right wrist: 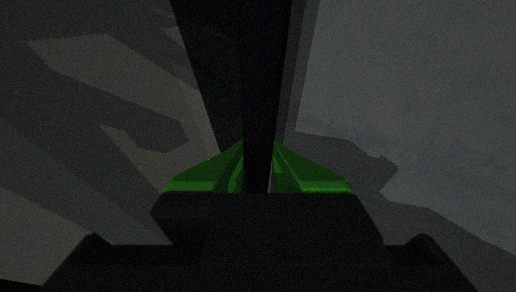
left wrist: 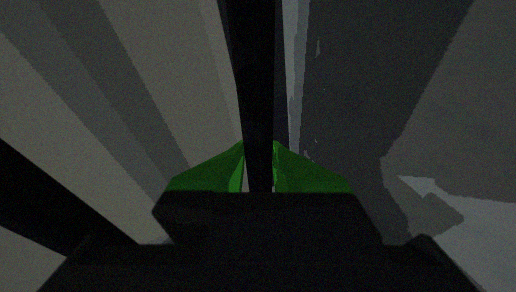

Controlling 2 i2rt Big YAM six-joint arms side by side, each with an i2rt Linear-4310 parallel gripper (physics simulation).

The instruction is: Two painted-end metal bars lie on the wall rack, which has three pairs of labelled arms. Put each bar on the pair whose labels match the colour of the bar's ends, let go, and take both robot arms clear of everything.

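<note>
My left gripper (left wrist: 258,145) has its green fingertips shut on a metal bar that looks almost black in the dim light. This dark bar (left wrist: 256,85) runs from between the fingertips to the top of the left wrist view. My right gripper (right wrist: 258,145) is also shut on a dark metal bar (right wrist: 261,105), which runs up to the top of the right wrist view and looks wider there. The painted ends, the labels and the rack's labelled arms cannot be made out. Whether both grippers hold the same bar cannot be told.
Another dark beam (left wrist: 45,200) crosses the lower left of the left wrist view. A pale grey upright strip (left wrist: 294,75) stands just right of the held bar. Grey strips (right wrist: 297,65) run beside the bar in the right wrist view. Broad shadows lie on the surfaces behind.
</note>
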